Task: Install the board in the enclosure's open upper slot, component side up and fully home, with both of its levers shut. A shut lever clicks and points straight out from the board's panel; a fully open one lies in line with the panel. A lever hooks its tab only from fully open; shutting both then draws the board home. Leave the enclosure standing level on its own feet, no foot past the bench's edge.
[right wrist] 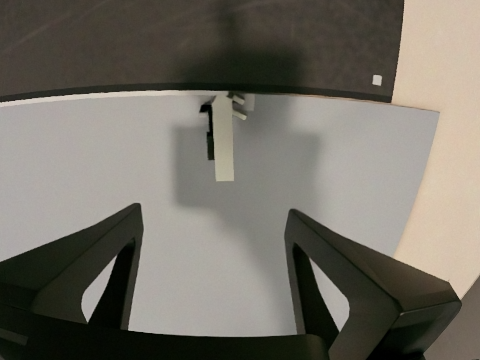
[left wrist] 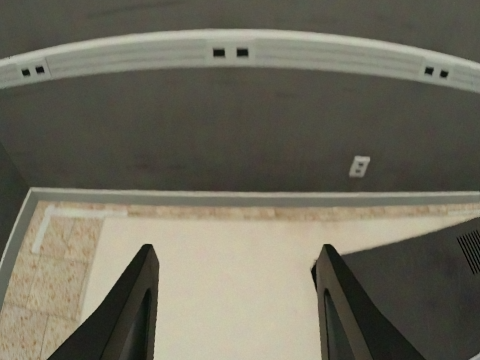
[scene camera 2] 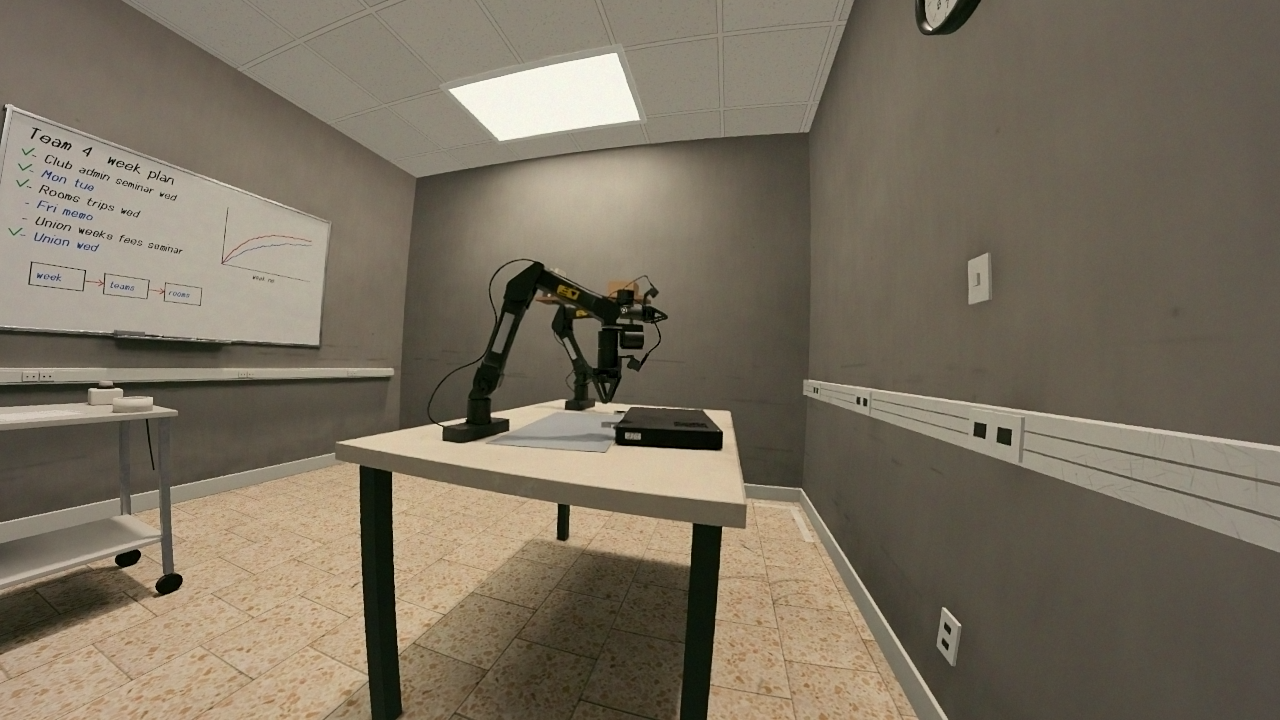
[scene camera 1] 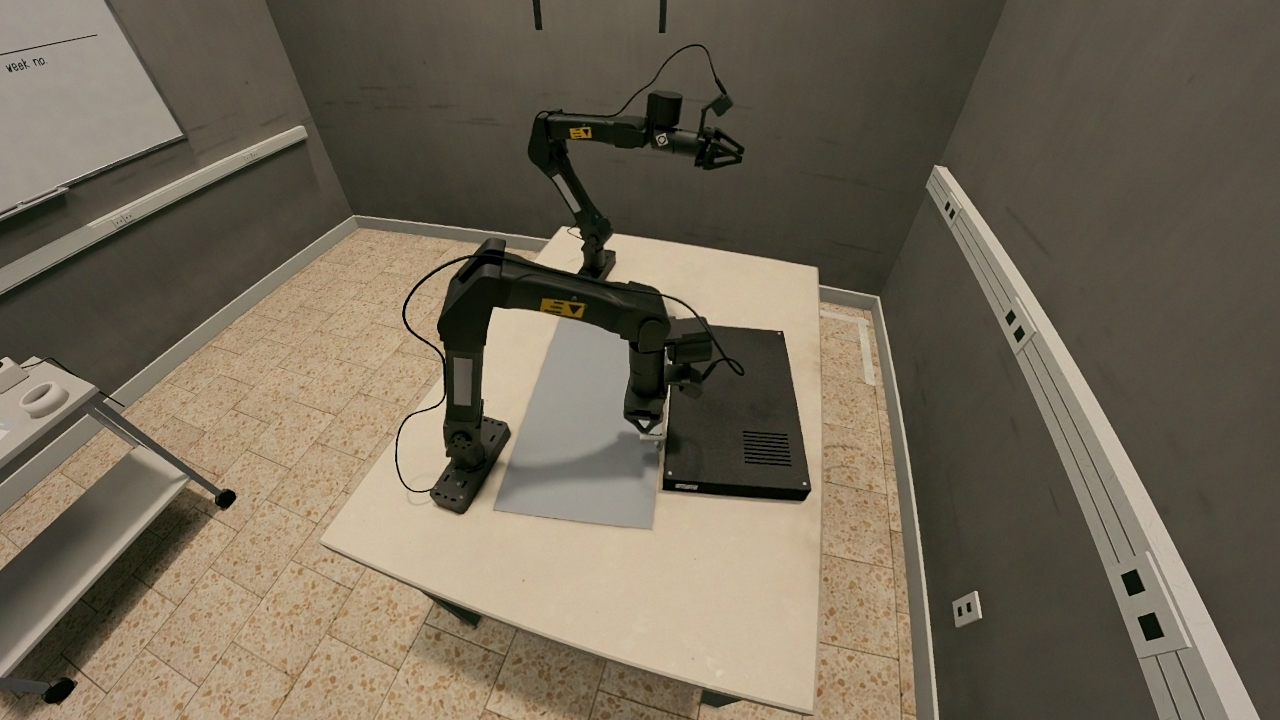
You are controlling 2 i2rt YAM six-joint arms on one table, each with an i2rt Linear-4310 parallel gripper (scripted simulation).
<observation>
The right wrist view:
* my right gripper: 214,219
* black enclosure: 347,56
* grey mat: 213,263
</observation>
